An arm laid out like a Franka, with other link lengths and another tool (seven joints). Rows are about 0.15 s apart.
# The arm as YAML. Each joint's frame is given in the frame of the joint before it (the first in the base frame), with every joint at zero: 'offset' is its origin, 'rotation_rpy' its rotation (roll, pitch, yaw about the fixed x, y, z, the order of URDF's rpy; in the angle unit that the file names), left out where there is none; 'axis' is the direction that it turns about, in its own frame. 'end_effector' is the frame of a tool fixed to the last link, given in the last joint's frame.
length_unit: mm
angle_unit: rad
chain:
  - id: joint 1
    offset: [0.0, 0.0, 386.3]
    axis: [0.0, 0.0, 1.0]
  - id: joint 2
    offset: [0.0, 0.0, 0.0]
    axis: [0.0, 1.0, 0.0]
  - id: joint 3
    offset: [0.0, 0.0, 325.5]
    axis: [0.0, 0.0, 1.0]
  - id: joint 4
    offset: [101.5, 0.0, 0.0]
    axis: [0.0, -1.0, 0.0]
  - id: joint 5
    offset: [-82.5, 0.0, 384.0]
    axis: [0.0, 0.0, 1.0]
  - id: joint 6
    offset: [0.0, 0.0, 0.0]
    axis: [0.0, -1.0, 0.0]
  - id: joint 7
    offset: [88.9, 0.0, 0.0]
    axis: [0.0, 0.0, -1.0]
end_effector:
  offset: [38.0, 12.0, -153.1]
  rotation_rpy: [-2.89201, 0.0, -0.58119]
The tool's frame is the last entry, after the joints.
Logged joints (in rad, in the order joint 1, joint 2, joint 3, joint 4, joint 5, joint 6, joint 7), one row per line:
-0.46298 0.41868 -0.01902 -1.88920 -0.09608 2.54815 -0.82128
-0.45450 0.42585 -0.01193 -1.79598 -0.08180 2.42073 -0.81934
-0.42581 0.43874 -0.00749 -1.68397 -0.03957 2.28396 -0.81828
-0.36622 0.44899 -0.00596 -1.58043 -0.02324 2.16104 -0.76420
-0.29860 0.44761 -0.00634 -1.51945 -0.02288 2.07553 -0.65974
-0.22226 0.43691 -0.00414 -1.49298 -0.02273 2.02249 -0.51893
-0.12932 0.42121 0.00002 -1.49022 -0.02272 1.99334 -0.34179
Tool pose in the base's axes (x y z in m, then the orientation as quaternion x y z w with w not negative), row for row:
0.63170 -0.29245 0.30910 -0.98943 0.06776 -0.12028 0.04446
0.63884 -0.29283 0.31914 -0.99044 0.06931 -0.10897 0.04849
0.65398 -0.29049 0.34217 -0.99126 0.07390 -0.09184 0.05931
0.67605 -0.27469 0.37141 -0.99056 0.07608 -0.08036 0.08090
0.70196 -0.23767 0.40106 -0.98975 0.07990 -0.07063 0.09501
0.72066 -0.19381 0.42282 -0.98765 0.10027 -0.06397 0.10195
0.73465 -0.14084 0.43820 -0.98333 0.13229 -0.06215 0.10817
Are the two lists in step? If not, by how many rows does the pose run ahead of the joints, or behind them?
The pose runs 1 row behind the joints: the pose in row i belongs to the joints in row i - 1.
